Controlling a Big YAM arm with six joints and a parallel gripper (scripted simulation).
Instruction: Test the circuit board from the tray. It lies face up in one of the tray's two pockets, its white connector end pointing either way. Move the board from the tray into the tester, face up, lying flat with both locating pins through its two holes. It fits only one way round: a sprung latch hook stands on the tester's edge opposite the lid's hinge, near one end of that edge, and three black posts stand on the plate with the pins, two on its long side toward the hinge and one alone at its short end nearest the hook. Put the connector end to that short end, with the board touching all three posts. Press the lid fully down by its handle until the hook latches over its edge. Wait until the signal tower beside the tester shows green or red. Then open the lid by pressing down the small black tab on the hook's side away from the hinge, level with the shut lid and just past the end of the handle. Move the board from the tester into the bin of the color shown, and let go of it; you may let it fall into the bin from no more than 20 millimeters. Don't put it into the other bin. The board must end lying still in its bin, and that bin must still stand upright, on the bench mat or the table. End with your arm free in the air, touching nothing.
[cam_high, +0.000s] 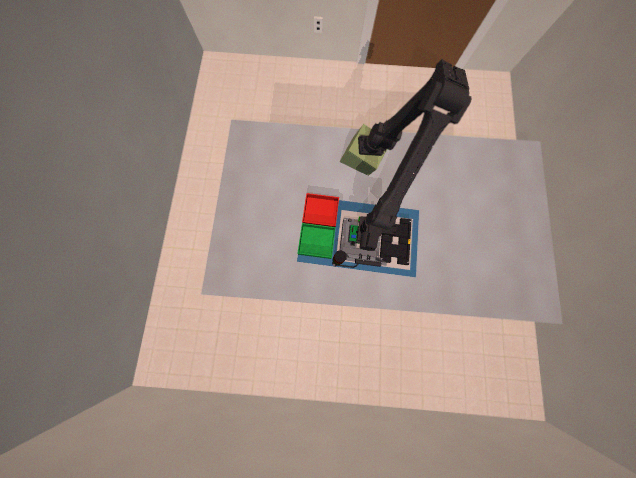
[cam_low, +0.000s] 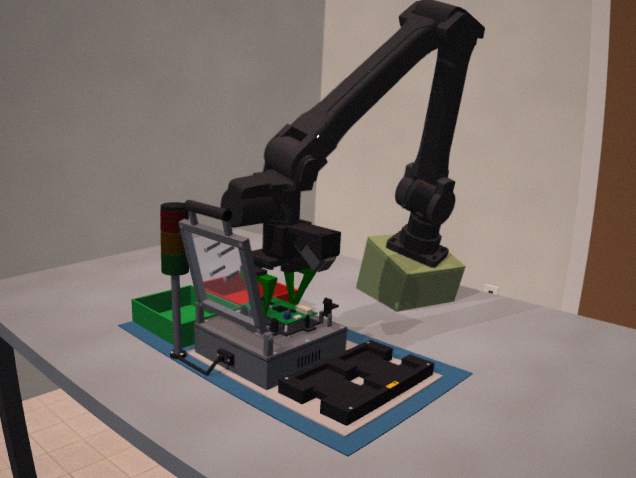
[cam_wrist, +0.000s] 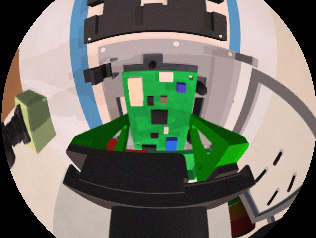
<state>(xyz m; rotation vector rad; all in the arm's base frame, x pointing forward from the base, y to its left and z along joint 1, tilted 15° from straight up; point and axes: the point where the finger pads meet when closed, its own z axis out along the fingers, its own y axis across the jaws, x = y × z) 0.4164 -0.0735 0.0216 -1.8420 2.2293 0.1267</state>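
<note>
The tester plate lies 1 cm ahead of my hand and 2 cm below it. From my hand the other things lie so: clear lid: 12 cm ahead, 2 cm to the right, 9 cm above; latch hook: 5 cm behind, 7 cm to the left; green bin: 1 cm ahead, 20 cm to the right, 8 cm below.
</note>
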